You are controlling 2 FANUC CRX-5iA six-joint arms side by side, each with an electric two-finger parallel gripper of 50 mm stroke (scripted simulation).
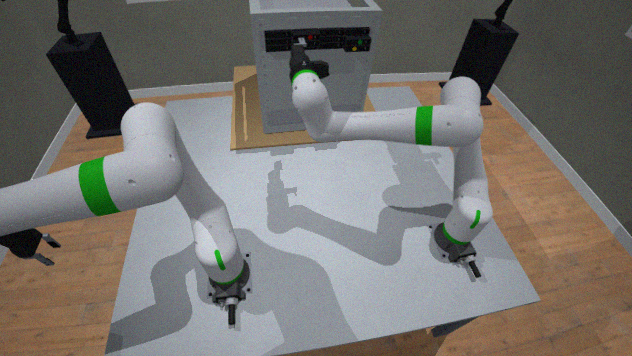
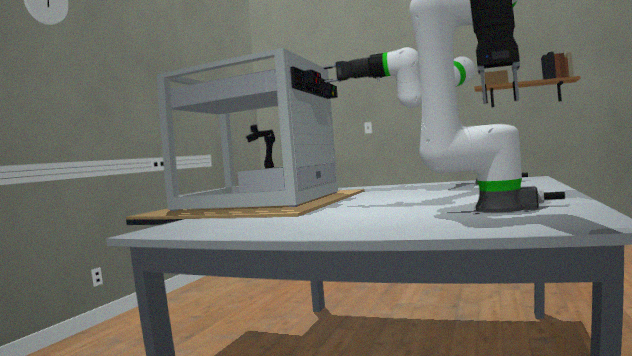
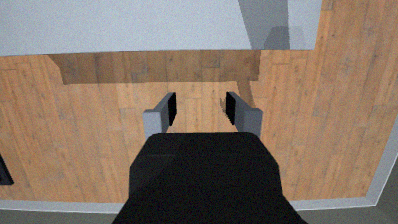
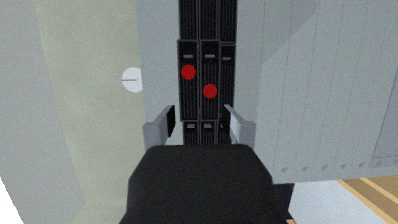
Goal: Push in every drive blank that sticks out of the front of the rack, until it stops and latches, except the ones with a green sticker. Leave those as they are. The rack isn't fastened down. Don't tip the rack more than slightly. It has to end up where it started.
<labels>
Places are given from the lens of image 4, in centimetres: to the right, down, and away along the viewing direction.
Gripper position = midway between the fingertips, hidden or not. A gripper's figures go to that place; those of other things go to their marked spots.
right gripper [image 4: 198, 114]: 0, 0, 16
grey rack [image 4: 313, 84]: 20, -5, 25
red-stickered blank [image 4: 188, 71]: -1, -5, 20
The marked spots on the red-stickered blank and the grey rack are 22 cm apart.
</labels>
